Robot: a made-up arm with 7 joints.
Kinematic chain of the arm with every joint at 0, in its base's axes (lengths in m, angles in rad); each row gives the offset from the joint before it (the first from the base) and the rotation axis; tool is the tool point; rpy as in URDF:
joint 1: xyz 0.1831 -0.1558 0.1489 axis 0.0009 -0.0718 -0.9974
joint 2: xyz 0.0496 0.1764 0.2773 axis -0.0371 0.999 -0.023
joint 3: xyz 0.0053 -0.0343 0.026 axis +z
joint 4: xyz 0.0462 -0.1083 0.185 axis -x
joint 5: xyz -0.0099 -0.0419 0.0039 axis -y
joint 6: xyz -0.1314 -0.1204 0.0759 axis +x
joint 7: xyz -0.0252 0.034 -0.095 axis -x
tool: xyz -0.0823 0.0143 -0.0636 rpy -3.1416 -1.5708 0
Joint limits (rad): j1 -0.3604..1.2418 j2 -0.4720..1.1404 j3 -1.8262..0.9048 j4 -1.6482..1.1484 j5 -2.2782..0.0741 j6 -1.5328..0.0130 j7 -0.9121..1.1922
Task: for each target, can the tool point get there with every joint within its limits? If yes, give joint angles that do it. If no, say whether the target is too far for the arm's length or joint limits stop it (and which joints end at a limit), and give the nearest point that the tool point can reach.
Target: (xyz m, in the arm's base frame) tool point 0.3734 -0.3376 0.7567
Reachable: yes | joints -0.1272 0.7493 -0.4045 -0.7292 -1.8251 -0.2064 -0.1530
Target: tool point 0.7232 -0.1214 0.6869
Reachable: yes | joints 0.1959 0.9024 0.5675 0.8413 -2.0255 -0.3672 0.5872
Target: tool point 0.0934 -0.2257 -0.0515
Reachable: no: joint limits stop it (at a limit: joint 1, joint 2, joint 6) | nearest point 0.1662 -0.2726 0.0964 | short by 0.171 m
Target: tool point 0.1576 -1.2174 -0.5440
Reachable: no: too far | nearest point 0.2928 -0.6410 0.1347 | short by 0.901 m
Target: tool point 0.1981 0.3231 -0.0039
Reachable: no: joint limits stop it (at a limit: joint 2, joint 3, joint 6) | nearest point 0.1945 0.2255 0.1954 | short by 0.222 m
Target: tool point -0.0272 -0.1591 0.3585
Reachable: yes | joints 0.4227 -0.1419 -0.1816 -1.1086 -0.2266 -0.9620 0.6291
